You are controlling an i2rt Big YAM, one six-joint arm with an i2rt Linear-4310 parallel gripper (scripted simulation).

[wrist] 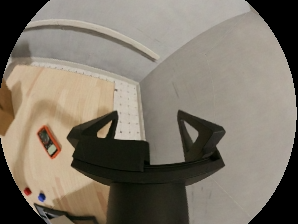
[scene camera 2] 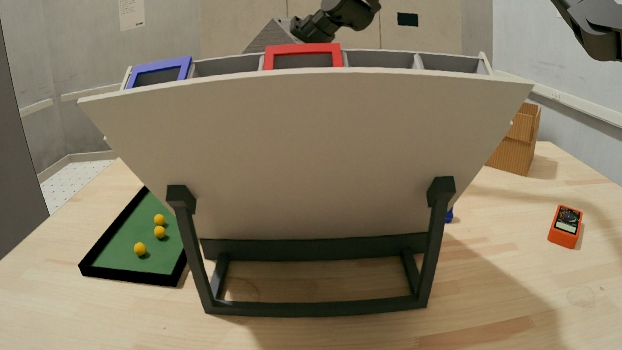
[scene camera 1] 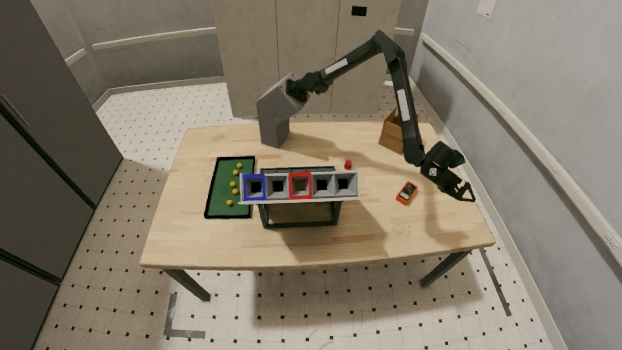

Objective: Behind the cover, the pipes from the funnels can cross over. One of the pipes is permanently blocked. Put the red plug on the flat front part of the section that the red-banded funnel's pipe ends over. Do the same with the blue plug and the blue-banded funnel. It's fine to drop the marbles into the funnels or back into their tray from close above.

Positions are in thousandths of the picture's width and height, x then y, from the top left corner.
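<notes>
I see my gripper (wrist: 495,507). I also see a cardboard box (scene camera 2: 827,441), and scene camera 1 shows me the box (scene camera 1: 629,390) too. A green tray (scene camera 2: 184,716) is visible to me, and so is the tray (scene camera 1: 355,547) in scene camera 1, though in the wrist view the green tray is out of frame. And I see a stand leg (scene camera 2: 297,624).
</notes>
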